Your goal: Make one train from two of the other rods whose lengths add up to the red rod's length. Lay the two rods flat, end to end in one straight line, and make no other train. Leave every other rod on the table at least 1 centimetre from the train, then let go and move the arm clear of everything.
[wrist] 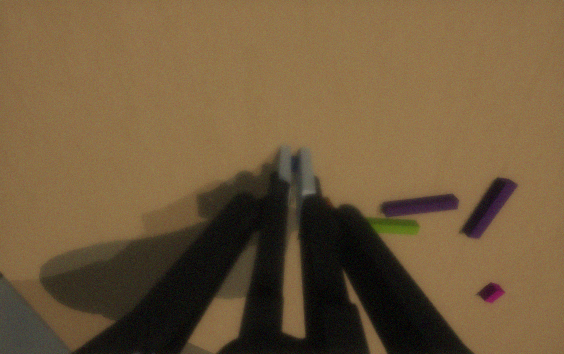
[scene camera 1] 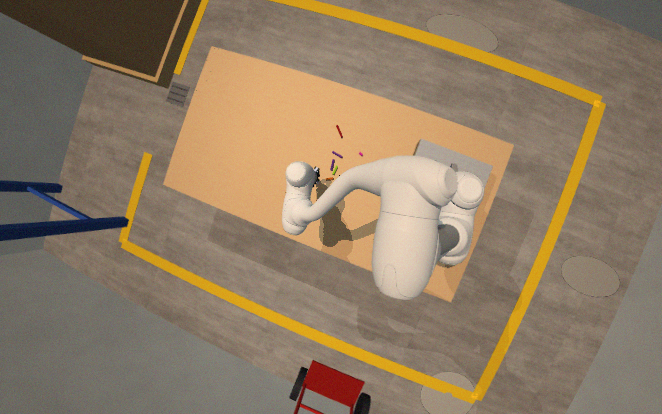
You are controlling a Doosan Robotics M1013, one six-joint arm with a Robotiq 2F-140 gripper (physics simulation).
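Frame: origin at the arm's base, x down, y right, z back, level; millimetres.
Where they show: gripper, fingertip midpoint: [wrist: 293,161] [scene camera 1: 317,181].
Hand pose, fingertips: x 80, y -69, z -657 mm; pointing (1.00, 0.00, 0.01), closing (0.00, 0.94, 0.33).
Note:
Each offset is from my fingertips to the top centre of the thing. Level surfaces: height alone.
My gripper [wrist: 293,161] [scene camera 1: 317,176] is shut on a small blue rod {dx -9, dy +0, dz +0 mm} [wrist: 295,163], which shows between the fingertips in the wrist view. A purple rod {dx -9, dy +102, dz +64 mm} [scene camera 1: 332,165] [wrist: 421,205] lies beside a lime green rod {dx -9, dy +76, dz +84 mm} [scene camera 1: 335,170] [wrist: 395,226], with a narrow gap between them. A second purple rod {dx -9, dy +160, dz +80 mm} [scene camera 1: 337,154] [wrist: 489,208] lies apart at another angle. A short magenta rod {dx -9, dy +184, dz +203 mm} [scene camera 1: 361,154] [wrist: 492,292] lies farther off. The red rod {dx -9, dy +285, dz +68 mm} [scene camera 1: 339,131] lies beyond the purple rods in the scene view. An orange rod {dx -9, dy +25, dz +62 mm} [scene camera 1: 329,179] lies near the green one; in the wrist view the fingers mostly hide it.
The rods lie on a tan table top {dx +1 mm} [scene camera 1: 240,125]. The white arm [scene camera 1: 370,175] reaches over it from its grey base plate [scene camera 1: 475,166]. Yellow floor lines [scene camera 1: 300,327] surround the table. A red cart [scene camera 1: 334,382] stands beyond them, and a dark cabinet [scene camera 1: 115,35] stands at the upper left.

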